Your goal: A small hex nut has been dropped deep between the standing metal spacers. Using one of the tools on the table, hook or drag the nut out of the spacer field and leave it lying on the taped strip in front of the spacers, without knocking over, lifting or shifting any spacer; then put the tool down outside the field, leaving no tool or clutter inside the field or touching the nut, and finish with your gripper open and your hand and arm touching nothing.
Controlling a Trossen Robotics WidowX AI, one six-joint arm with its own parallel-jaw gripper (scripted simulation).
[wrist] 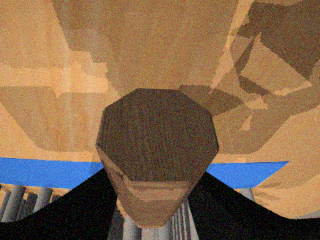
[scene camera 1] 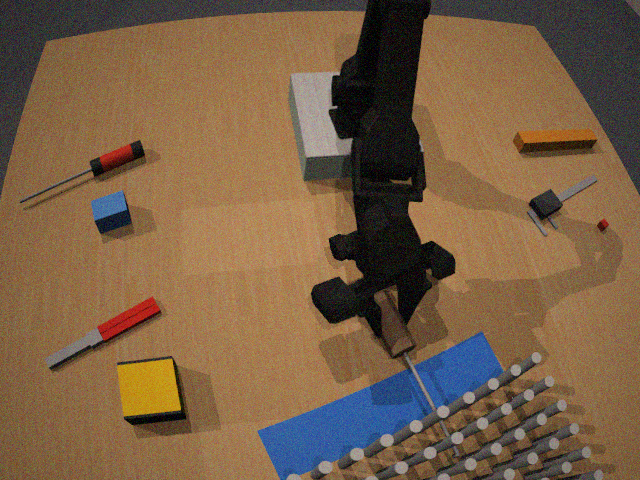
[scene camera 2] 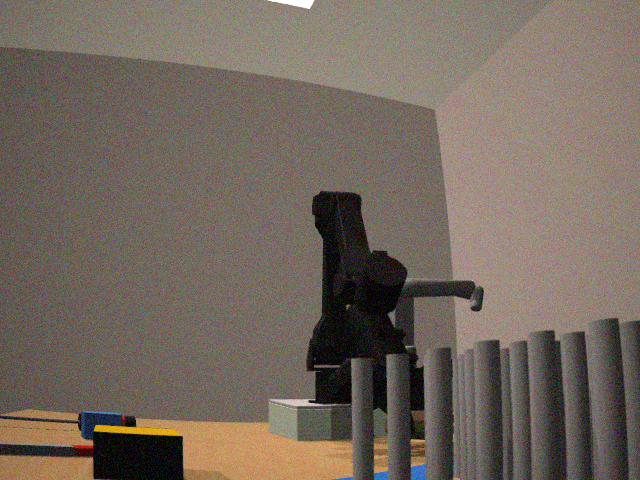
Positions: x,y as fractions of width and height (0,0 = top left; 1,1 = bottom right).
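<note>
Scene camera 1 gives me a yellow block (scene camera 1: 0.24,0.81), a blue cube (scene camera 1: 0.17,0.44), an orange bar (scene camera 1: 0.82,0.29) and my gripper (scene camera 1: 0.61,0.69). In scene camera 2 I can see the gripper (scene camera 2: 0.66,0.90) and the cube (scene camera 2: 0.14,0.88). As for the wrist view, my gripper (wrist: 0.48,0.71) is there, but the yellow block is out of frame in the wrist view, and the orange bar is out of frame in the wrist view too.
</note>
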